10 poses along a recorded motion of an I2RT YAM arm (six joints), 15 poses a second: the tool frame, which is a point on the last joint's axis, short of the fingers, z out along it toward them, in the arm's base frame.
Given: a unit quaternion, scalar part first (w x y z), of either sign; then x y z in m.
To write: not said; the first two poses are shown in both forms.
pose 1, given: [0.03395, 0.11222, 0.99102, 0.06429, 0.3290, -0.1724, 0.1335]
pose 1, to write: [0.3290, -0.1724, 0.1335, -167.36, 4.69, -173.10]
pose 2, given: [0.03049, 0.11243, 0.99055, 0.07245, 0.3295, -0.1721, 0.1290]
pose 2, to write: [0.3295, -0.1721, 0.1290, -167.35, 4.40, -172.12]
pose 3, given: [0.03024, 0.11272, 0.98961, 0.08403, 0.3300, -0.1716, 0.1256]
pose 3, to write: [0.3300, -0.1716, 0.1256, -167.37, 4.52, -170.79]
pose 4, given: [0.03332, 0.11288, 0.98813, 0.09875, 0.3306, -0.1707, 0.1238]
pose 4, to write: [0.3306, -0.1707, 0.1238, -167.45, 5.06, -169.14]
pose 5, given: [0.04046, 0.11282, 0.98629, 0.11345, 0.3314, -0.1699, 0.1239]
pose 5, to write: [0.3314, -0.1699, 0.1239, -167.61, 6.05, -167.53]
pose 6, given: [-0.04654, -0.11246, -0.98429, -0.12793, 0.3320, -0.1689, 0.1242]
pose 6, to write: [0.3320, -0.1689, 0.1242, -167.82, 6.91, -165.93]
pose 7, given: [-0.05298, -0.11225, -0.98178, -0.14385, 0.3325, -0.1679, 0.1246]
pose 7, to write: [0.3325, -0.1679, 0.1246, -168.05, 7.84, -164.15]
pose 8, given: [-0.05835, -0.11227, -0.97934, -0.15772, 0.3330, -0.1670, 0.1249]
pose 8, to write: [0.3330, -0.1670, 0.1249, -168.24, 8.61, -162.59]
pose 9, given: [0.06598, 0.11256, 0.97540, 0.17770, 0.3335, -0.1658, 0.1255]
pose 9, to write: [0.3335, -0.1658, 0.1255, -168.52, 9.71, -160.33]
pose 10, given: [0.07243, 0.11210, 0.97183, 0.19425, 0.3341, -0.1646, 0.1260]
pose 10, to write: [0.3341, -0.1646, 0.1260, -168.87, 10.62, -158.43]
